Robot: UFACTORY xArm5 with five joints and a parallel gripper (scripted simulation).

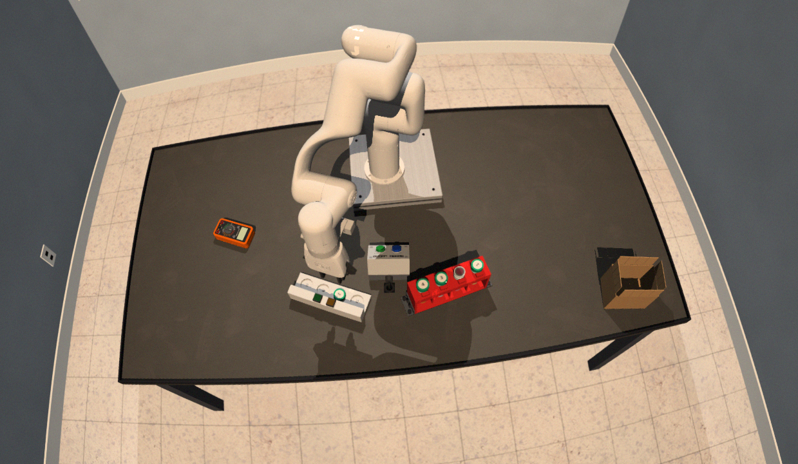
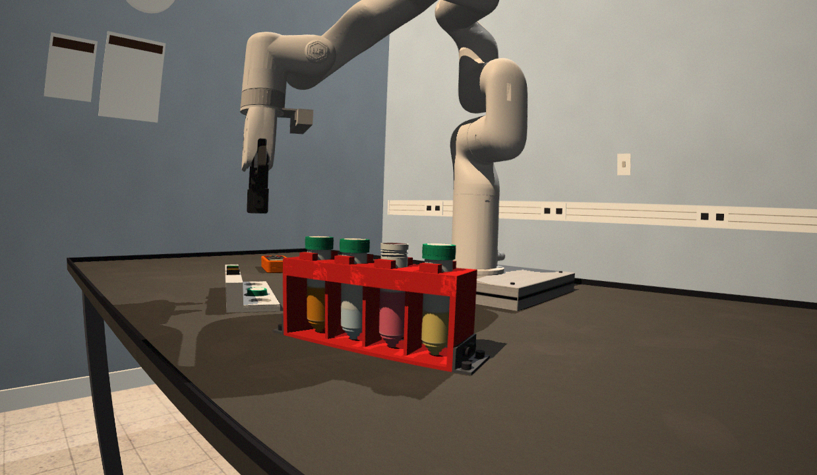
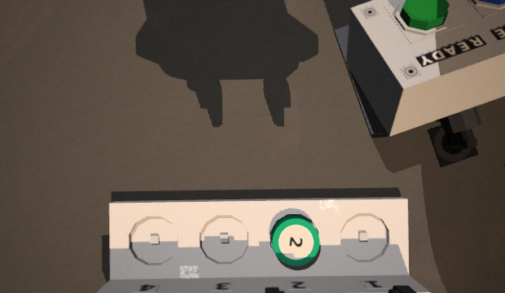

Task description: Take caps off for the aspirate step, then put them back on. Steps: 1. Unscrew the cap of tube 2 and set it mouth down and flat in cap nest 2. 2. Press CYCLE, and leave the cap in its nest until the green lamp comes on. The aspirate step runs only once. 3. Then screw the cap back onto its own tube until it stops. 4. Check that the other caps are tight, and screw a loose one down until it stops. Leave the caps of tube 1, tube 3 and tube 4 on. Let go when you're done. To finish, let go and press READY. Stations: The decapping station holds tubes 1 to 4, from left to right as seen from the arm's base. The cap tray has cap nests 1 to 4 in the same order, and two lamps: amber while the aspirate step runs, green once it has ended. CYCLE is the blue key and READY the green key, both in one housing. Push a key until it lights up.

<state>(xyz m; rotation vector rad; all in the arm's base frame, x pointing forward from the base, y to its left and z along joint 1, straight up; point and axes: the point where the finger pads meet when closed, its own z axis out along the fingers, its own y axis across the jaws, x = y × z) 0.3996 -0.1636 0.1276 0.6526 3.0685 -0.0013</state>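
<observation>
Right now the blue key is 100 mm behind my hand, 170 mm to the left of it and 100 mm below it. From my hand the other things lie so: green key 110 mm behind, 130 mm to the left, 100 mm below; key housing 90 mm behind, 150 mm to the left, 110 mm below; table edge 240 mm ahead, 180 mm to the left, 160 mm below.
</observation>
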